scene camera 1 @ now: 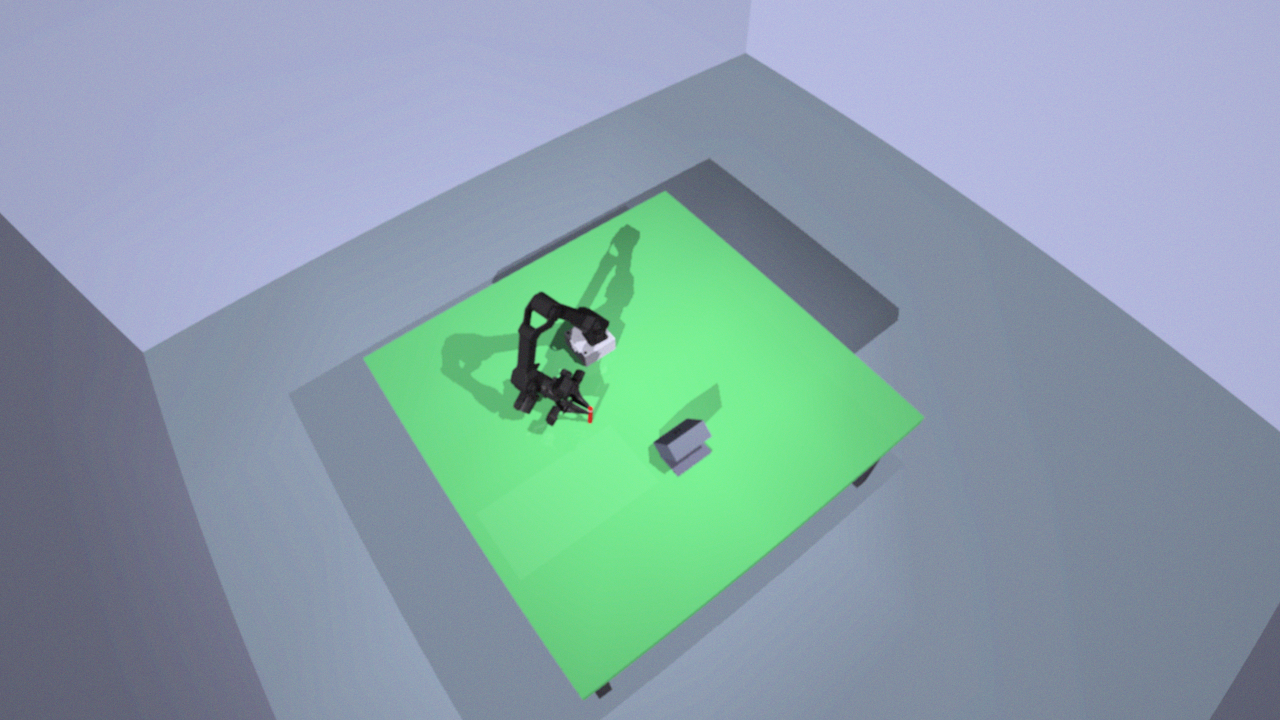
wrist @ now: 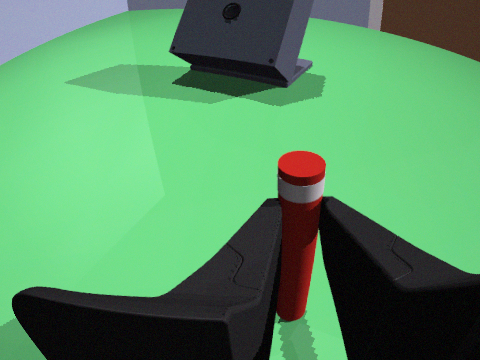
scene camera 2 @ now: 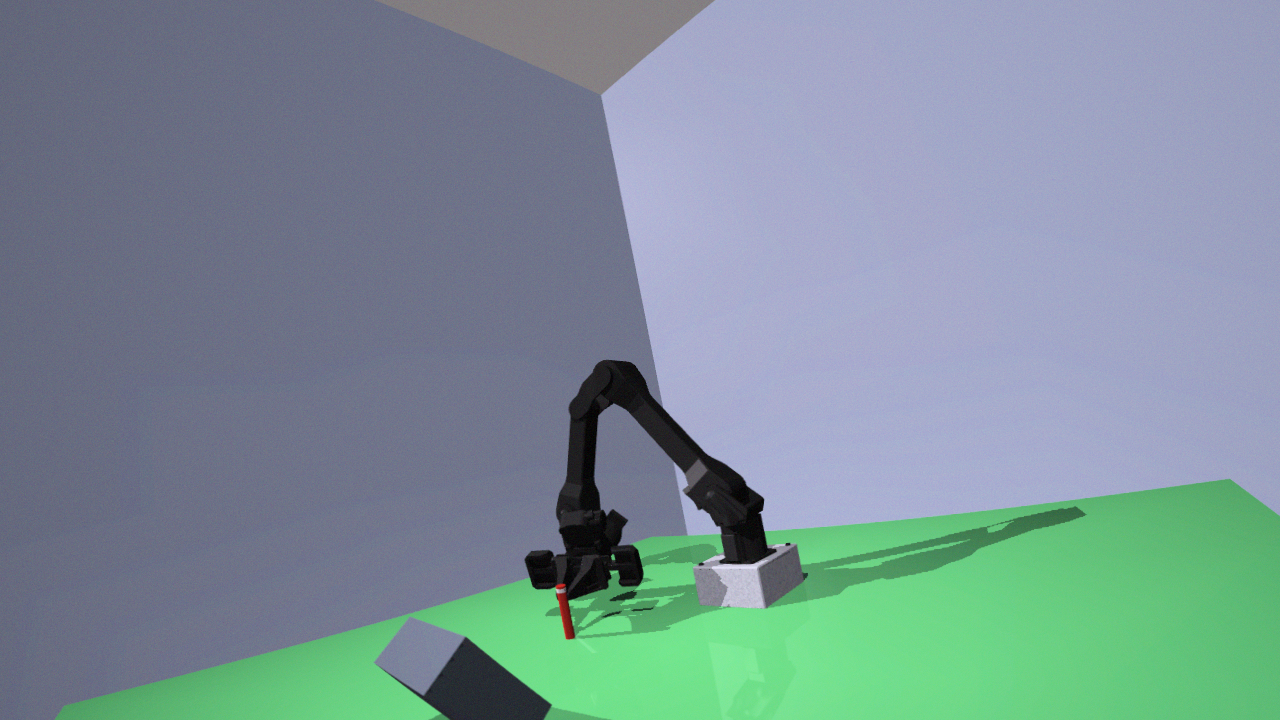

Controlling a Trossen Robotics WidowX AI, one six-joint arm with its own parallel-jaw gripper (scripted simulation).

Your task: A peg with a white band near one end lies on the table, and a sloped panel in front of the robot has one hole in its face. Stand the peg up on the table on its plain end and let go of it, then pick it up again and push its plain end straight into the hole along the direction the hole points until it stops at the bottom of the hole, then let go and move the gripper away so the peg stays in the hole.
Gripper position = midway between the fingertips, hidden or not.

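Note:
The gripper (scene camera 1: 590,411) appears together with a grey sloped panel (scene camera 1: 694,433). It is visible in another view as well, the gripper (scene camera 2: 562,597). A red peg (wrist: 300,174) can be seen too, and with it, once more, the gripper (wrist: 299,210).

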